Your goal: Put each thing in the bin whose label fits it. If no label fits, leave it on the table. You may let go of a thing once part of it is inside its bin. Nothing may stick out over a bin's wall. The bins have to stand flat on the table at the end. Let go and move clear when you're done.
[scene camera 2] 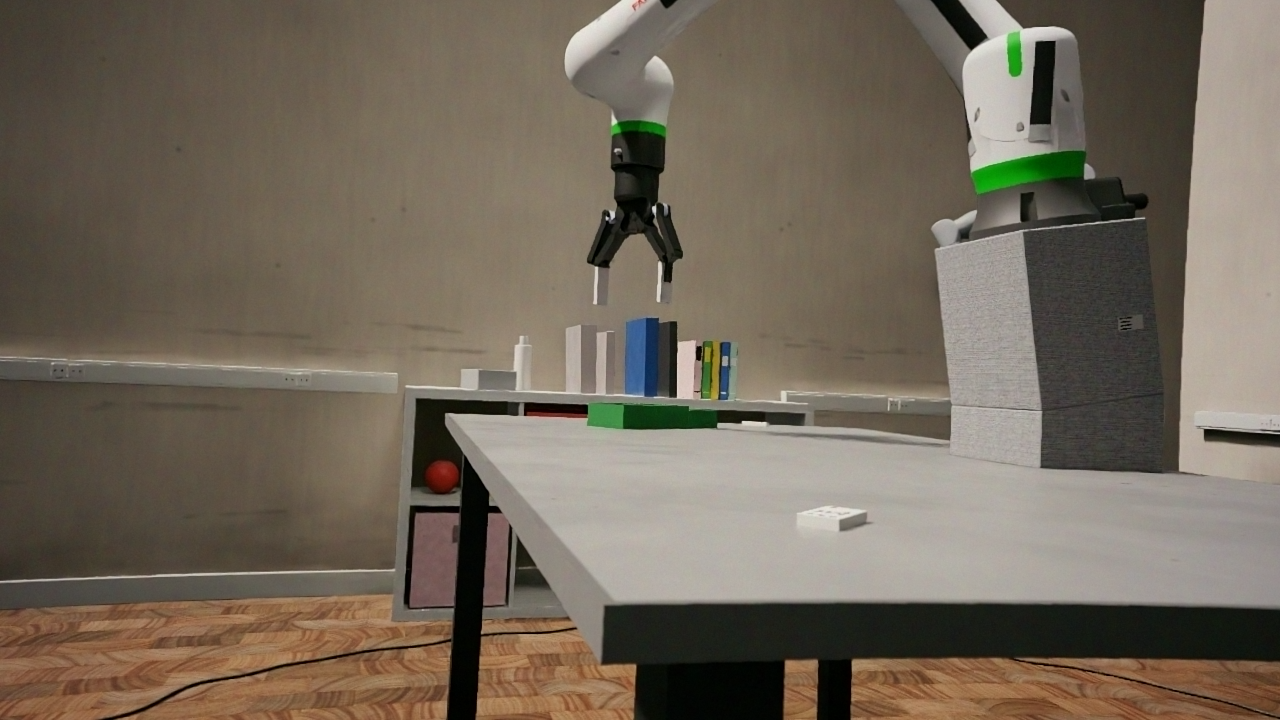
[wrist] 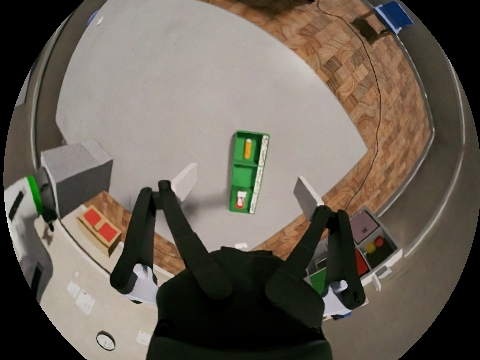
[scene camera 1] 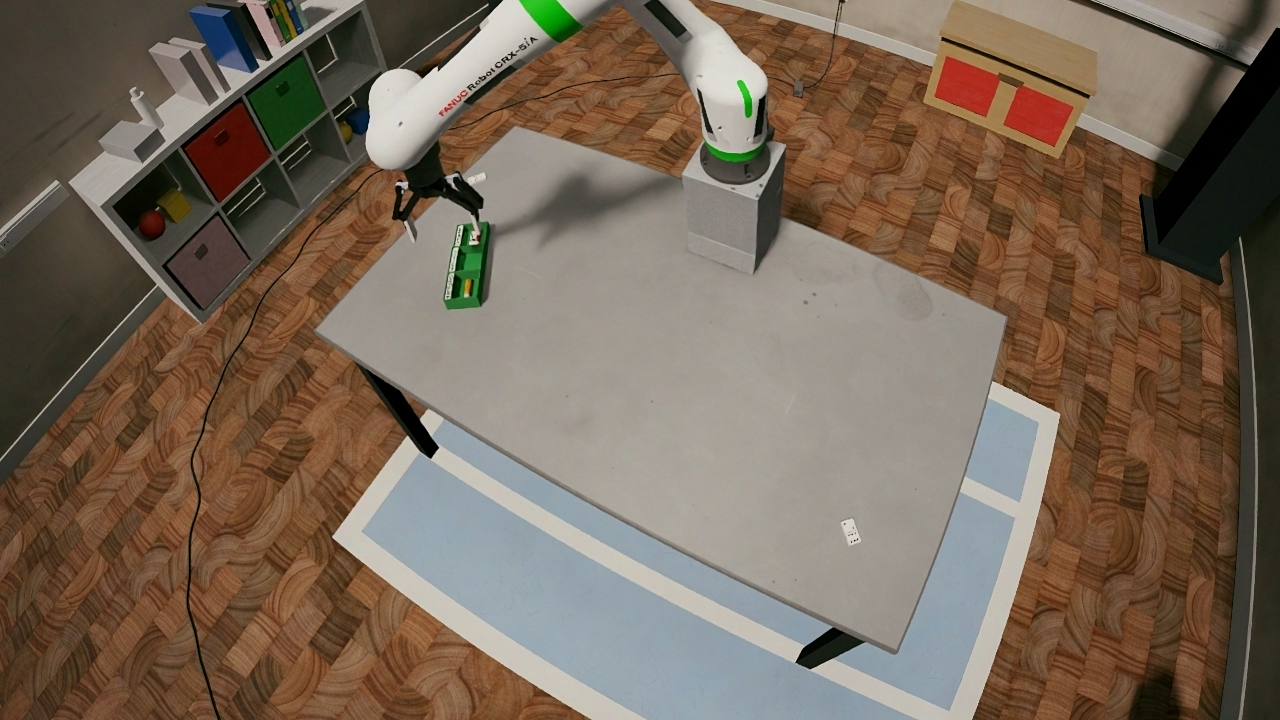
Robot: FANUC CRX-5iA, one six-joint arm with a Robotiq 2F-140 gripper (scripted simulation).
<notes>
I see my gripper [scene camera 2: 631, 303].
My gripper also shows in the wrist view [wrist: 247, 178] and in scene camera 1 [scene camera 1: 446, 234].
</notes>
